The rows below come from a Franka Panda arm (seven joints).
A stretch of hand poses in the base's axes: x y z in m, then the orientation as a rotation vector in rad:
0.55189 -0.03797 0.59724 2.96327 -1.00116 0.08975
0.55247 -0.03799 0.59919 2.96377 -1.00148 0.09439
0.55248 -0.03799 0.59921 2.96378 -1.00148 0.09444
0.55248 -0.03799 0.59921 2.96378 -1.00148 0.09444
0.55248 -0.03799 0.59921 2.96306 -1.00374 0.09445
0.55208 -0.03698 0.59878 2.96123 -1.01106 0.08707
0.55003 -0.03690 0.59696 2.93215 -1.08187 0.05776
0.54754 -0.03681 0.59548 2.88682 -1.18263 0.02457
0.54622 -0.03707 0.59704 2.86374 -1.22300 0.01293
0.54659 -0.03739 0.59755 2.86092 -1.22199 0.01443
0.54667 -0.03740 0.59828 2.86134 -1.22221 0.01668
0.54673 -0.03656 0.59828 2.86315 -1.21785 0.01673
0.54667 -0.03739 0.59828 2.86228 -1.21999 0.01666
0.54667 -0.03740 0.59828 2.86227 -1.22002 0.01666
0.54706 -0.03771 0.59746 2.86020 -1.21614 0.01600
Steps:
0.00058 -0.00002 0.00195 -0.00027 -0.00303 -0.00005
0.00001 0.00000 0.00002 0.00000 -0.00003 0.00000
0.00000 0.00000 0.00000 0.00000 0.00000 0.00000
0.00000 0.00000 0.00000 0.00008 -0.00004 -0.00151
-0.00040 0.00101 -0.00043 0.00203 0.00427 -0.00482
-0.00205 0.00008 -0.00182 0.00308 0.01838 -0.04910
-0.00249 0.00009 -0.00148 0.00260 0.02103 -0.07094
-0.00132 -0.00026 0.00156 -0.00244 0.00869 -0.02973
0.00037 -0.00032 0.00051 -0.00313 0.00028 -0.00011
0.00008 -0.00001 0.00073 -0.00012 -0.00152 0.00000
0.00006 0.00084 0.00000 -0.00005 0.00004 0.00303
-0.00006 -0.00083 0.00000 0.00005 0.00000 -0.00148
0.00000 -0.00001 0.00000 0.00000 0.00000 -0.00002
0.00039 -0.00031 -0.00082 -0.00299 0.00175 0.00175

